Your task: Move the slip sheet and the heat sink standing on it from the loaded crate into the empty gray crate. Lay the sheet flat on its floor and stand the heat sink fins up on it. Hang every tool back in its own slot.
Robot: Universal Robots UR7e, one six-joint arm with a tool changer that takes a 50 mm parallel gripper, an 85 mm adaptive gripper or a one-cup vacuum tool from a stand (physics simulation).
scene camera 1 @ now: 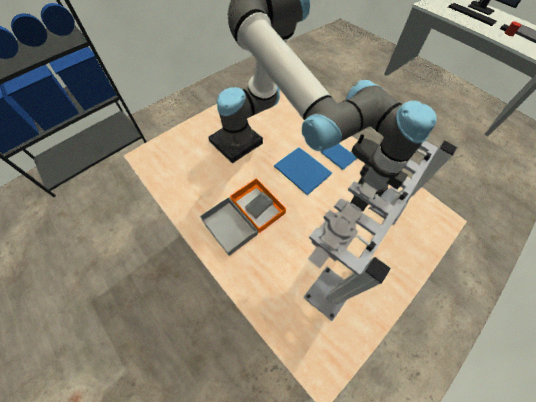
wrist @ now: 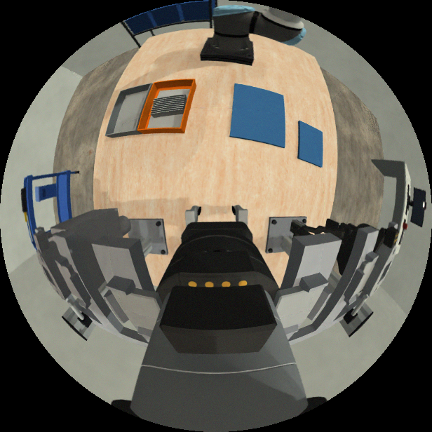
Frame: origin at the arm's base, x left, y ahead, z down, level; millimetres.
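Seen in the pictures: arm's base at its link origin: (scene camera 1: 237, 137).
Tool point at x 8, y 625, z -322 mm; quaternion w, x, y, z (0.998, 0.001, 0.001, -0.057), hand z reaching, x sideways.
Offsets run from my tool point to a thing's top centre. "spot": to the spot under its first point. Level surfaces: height alone.
The orange crate @[spot: dz +343, dx -179, dy -205 mm] (scene camera 1: 272, 221) (wrist: 162, 130) holds a pale slip sheet @[spot: dz +355, dx -204, dy -346 mm] (scene camera 1: 244, 203) (wrist: 172, 122). The dark heat sink @[dz +325, dx -168, dy -294 mm] (scene camera 1: 259, 205) (wrist: 168, 105) stands on the sheet, fins up. The gray crate @[dz +317, dx -315, dy -305 mm] (scene camera 1: 229, 227) (wrist: 127, 111) is empty, directly beside the orange one. The arm's wrist is down at the middle slot of the tool stand (scene camera 1: 357, 286) (wrist: 155, 235), over a black-bodied two-finger gripper. In the wrist view this gripper (wrist: 217, 212) is open, its fingertips apart with nothing between them. Whether it is locked to the arm cannot be told. It is far from both crates.
A gray tool @[dz -4, dx -189, dy +19 mm] (scene camera 1: 340, 227) (wrist: 95, 227) hangs in one outer slot; a black tool (wrist: 345, 245) hangs in the other. A large blue mat @[dz +350 mm] (scene camera 1: 303, 170) (wrist: 258, 115) and a small blue mat (scene camera 1: 340, 156) (wrist: 310, 144) lie between robot base (scene camera 1: 235, 142) (wrist: 227, 51) and stand.
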